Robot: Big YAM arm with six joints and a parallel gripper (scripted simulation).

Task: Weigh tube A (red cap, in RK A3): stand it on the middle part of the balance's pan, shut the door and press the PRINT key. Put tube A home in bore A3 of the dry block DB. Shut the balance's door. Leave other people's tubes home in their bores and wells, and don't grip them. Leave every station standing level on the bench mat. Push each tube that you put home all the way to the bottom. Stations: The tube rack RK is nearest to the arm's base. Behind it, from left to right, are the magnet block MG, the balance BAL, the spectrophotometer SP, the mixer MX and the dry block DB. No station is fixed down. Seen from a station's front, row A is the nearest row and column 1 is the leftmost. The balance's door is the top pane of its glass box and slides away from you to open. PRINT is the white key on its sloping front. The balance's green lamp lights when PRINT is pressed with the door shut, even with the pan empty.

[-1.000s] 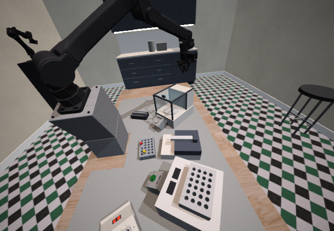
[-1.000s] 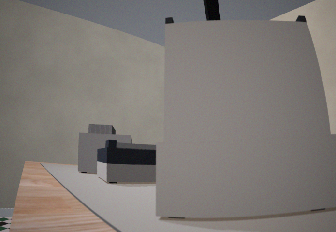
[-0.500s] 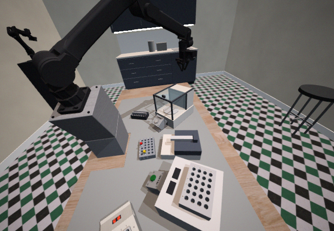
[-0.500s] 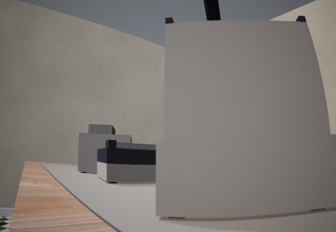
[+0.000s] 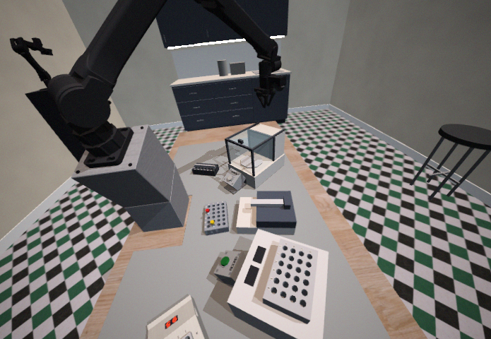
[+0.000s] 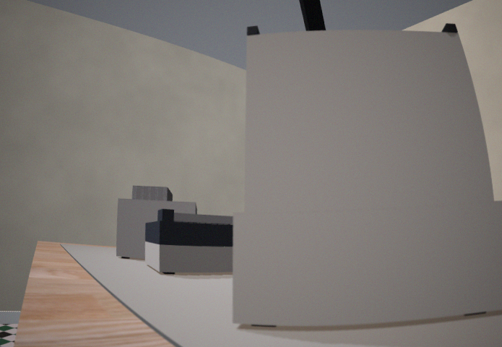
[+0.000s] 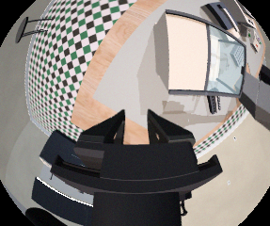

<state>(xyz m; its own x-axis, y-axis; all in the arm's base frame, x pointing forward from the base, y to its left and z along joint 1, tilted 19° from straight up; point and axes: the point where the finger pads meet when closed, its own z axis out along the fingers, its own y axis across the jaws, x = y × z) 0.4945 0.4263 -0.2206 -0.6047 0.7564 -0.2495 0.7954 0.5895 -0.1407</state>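
Now: hand 130 mm past the balance door, 220 mm to the left of it and 70 mm above it. Round my hand: magnet block (360 mm behind, 140 mm to the right, 260 mm below); then spectrophotometer (90 mm behind, 490 mm to the right, 220 mm below); then tube rack (280 mm behind, 460 mm to the right, 270 mm below).
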